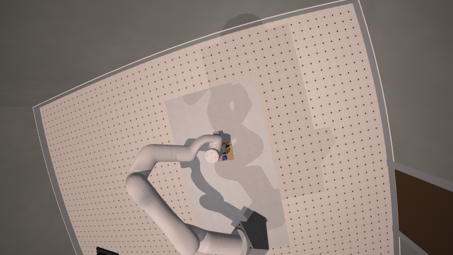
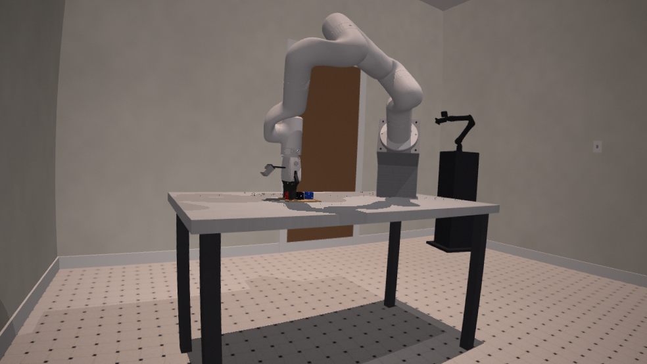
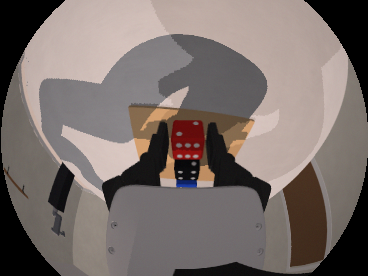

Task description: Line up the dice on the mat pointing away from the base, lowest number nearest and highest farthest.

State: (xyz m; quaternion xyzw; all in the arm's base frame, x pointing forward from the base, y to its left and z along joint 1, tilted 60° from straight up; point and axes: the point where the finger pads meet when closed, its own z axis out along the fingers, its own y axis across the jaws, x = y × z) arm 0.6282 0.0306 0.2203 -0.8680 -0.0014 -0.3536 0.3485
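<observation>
Right now my hand is 10 mm above the red die. From my hand the other things lie so: black die: 40 mm behind, 10 mm to the right, 10 mm below; then blue die: 90 mm behind, 30 mm to the right, 10 mm below; then tan mat: 40 mm behind, 20 mm below, 10 mm to the right.
</observation>
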